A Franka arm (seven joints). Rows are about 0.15 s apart.
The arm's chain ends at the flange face. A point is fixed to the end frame.
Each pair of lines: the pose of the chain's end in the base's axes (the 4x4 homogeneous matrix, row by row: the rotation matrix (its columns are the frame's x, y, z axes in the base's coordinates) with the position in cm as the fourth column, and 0 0 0 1 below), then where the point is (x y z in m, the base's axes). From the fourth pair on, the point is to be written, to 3 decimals.
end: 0.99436 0.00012 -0.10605 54.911; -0.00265 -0.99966 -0.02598 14.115; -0.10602 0.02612 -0.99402 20.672; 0 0 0 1
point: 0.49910 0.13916 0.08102
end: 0.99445 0.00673 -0.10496 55.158; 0.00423 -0.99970 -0.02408 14.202; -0.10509 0.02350 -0.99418 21.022; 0 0 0 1
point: 0.50170 0.14003 0.08447
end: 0.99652 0.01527 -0.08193 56.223; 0.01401 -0.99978 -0.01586 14.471; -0.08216 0.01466 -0.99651 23.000; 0 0 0 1
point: 0.51526 0.14343 0.10313
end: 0.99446 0.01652 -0.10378 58.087; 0.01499 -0.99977 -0.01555 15.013; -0.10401 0.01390 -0.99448 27.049; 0 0 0 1
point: 0.531 0.149 0.145
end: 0.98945 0.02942 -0.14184 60.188; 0.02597 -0.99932 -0.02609 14.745; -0.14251 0.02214 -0.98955 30.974; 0 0 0 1
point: 0.547 0.144 0.186
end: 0.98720 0.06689 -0.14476 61.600; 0.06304 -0.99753 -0.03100 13.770; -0.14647 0.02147 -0.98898 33.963; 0 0 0 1
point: 0.561 0.133 0.216
